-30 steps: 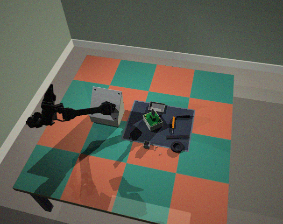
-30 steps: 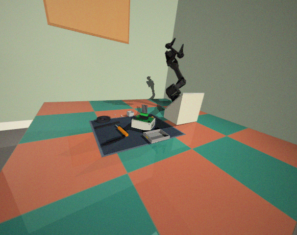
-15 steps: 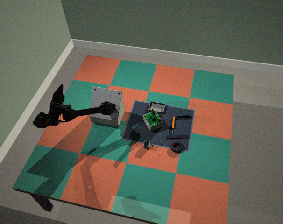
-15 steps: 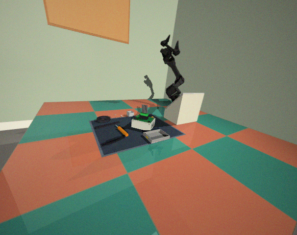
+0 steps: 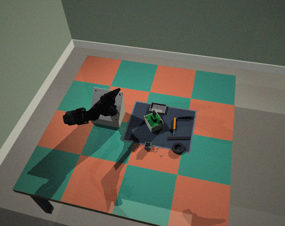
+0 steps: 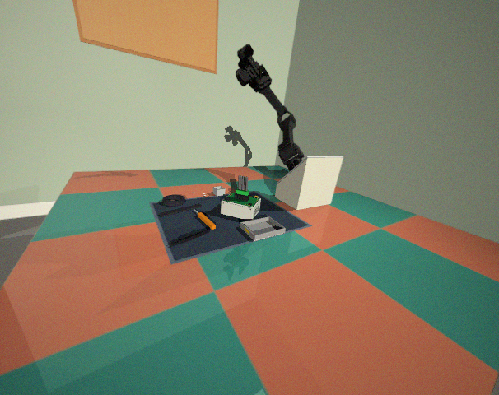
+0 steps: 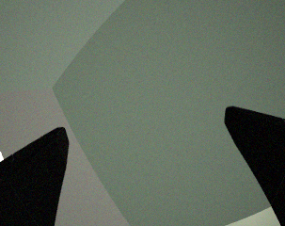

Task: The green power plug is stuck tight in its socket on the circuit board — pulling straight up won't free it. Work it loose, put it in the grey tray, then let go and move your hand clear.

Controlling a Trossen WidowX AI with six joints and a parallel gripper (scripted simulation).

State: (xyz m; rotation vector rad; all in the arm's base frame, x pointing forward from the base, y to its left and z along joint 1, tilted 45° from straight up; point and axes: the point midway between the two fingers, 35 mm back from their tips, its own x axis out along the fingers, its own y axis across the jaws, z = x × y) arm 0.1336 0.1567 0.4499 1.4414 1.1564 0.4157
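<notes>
My gripper tip is 48 cm above the green power plug, 23 cm to the right of it and 12 cm short of it. Also, from my gripper tip: black bar 56 cm below, 32 cm ahead, 17 cm to the left; then dark mat 56 cm below, 24 cm to the left, 17 cm ahead.
</notes>
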